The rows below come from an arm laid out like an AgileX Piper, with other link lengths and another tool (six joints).
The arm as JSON. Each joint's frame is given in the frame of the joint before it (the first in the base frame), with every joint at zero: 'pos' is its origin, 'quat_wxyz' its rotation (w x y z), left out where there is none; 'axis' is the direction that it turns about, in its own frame. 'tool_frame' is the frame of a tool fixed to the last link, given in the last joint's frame.
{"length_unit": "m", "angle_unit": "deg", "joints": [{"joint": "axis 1", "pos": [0.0, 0.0, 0.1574], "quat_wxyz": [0.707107, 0.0, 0.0, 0.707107], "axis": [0.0, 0.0, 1.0]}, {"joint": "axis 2", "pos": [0.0, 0.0, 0.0], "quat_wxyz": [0.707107, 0.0, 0.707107, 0.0], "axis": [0.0, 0.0, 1.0]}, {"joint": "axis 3", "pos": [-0.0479, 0.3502, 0.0], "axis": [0.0, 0.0, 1.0]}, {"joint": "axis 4", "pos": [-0.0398, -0.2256, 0.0], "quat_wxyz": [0.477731, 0.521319, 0.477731, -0.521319], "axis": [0.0, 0.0, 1.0]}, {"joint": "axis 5", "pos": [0.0, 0.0, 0.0], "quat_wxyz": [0.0, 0.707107, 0.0, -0.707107], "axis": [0.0, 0.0, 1.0]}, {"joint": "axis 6", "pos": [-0.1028, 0.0, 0.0], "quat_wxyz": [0.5, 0.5, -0.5, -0.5], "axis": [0.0, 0.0, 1.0]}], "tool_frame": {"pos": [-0.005, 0.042, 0.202], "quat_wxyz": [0.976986, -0.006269, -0.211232, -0.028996]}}
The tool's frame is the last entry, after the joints.
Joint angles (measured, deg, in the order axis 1, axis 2, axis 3, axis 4, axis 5, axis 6), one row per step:
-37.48 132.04 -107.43 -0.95 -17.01 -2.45
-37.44 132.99 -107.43 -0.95 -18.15 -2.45
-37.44 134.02 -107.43 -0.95 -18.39 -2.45
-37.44 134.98 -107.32 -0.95 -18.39 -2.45
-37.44 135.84 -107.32 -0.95 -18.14 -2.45
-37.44 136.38 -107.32 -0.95 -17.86 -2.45
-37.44 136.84 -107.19 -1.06 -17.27 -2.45
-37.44 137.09 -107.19 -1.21 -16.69 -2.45
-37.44 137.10 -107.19 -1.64 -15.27 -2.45
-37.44 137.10 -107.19 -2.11 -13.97 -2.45
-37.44 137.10 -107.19 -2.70 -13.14 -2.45
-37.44 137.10 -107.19 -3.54 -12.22 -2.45
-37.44 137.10 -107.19 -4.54 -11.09 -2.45
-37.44 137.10 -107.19 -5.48 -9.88 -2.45
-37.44 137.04 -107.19 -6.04 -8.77 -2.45
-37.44 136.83 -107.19 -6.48 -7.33 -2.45
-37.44 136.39 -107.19 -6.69 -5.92 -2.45
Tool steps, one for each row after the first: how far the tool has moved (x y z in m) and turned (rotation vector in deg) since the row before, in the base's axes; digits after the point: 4 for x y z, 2 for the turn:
0.0026 -0.0012 -0.0072 -0.11 -0.15 0.06
0.0021 -0.0016 -0.0131 0.48 0.63 0.00
0.0016 -0.0012 -0.0145 0.65 0.85 0.00
0.0013 -0.0010 -0.0134 0.67 0.88 0.00
0.0007 -0.0005 -0.0091 0.50 0.65 0.00
0.0002 0.0000 -0.0108 0.63 1.00 0.04
0.0001 0.0002 -0.0067 0.39 0.74 0.05
-0.0007 0.0011 -0.0079 0.55 1.38 0.15
-0.0008 0.0011 -0.0071 0.44 1.30 0.16
-0.0005 0.0011 -0.0048 0.07 0.99 0.22
-0.0006 0.0014 -0.0054 -0.06 1.21 0.31
-0.0009 0.0015 -0.0066 -0.06 1.47 0.35
-0.0013 0.0014 -0.0069 0.02 1.50 0.30
-0.0015 0.0010 -0.0053 0.19 1.17 0.13
-0.0022 0.0010 -0.0047 0.37 1.25 0.04
-0.0025 0.0010 -0.0012 0.38 0.92 -0.06

